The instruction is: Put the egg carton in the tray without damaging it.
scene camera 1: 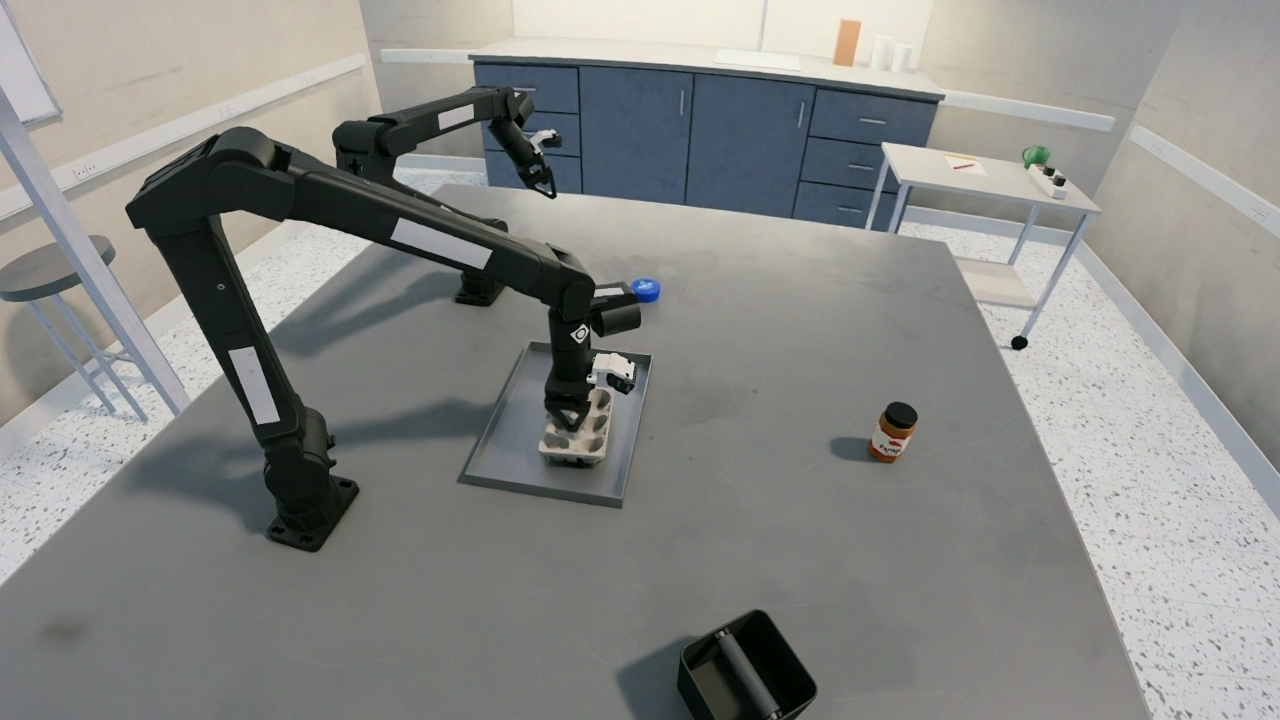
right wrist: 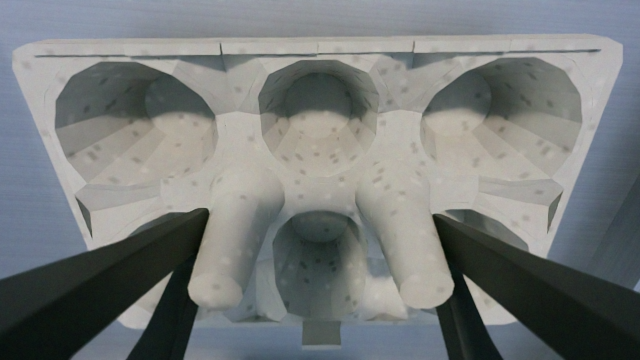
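Pixels of known places: left gripper, between the fingertips: [scene camera 1: 551,190]; right gripper, between the fingertips: [scene camera 1: 576,416] [right wrist: 319,228]; left arm's base, origin of its link: [scene camera 1: 483,290]; right arm's base, origin of its link: [scene camera 1: 316,512].
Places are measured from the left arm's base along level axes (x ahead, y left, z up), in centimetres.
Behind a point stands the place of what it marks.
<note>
The pale, speckled egg carton [scene camera 1: 586,443] @(x 36.6, y -39.6, z 1.9 cm) [right wrist: 317,192] @(x 34.5, y -36.2, z 2.6 cm) is upright, cups up, within the walls of the grey tray [scene camera 1: 505,452] @(x 24.1, y -43.3, z 0.3 cm) [right wrist: 320,17] @(x 39.7, y -35.6, z 0.3 cm). Whether its underside touches the tray floor cannot be told. My right gripper [scene camera 1: 567,422] @(x 34.2, y -36.3, z 4.2 cm) [right wrist: 319,228] @(x 34.2, y -36.3, z 4.2 cm) points down at the carton. Its two fingers stand partly apart and press against the outer sides of the carton's two middle posts, so it is shut on the carton. No damage shows on the carton's upper side. My left gripper [scene camera 1: 544,186] @(x 9.8, y 21.7, z 16.1 cm) is open and raised over the far left end of the table, away from the tray.
A blue lid-like object [scene camera 1: 645,289] @(x 36.5, y 5.7, z 2.5 cm) lies behind the tray, near the right arm's wrist. An orange-brown jar with a black cap [scene camera 1: 892,431] @(x 83.8, y -30.8, z 7.2 cm) stands at the right. A black open box with a grey bar [scene camera 1: 749,671] @(x 64.0, y -71.9, z 9.2 cm) is at the front edge of the view.
</note>
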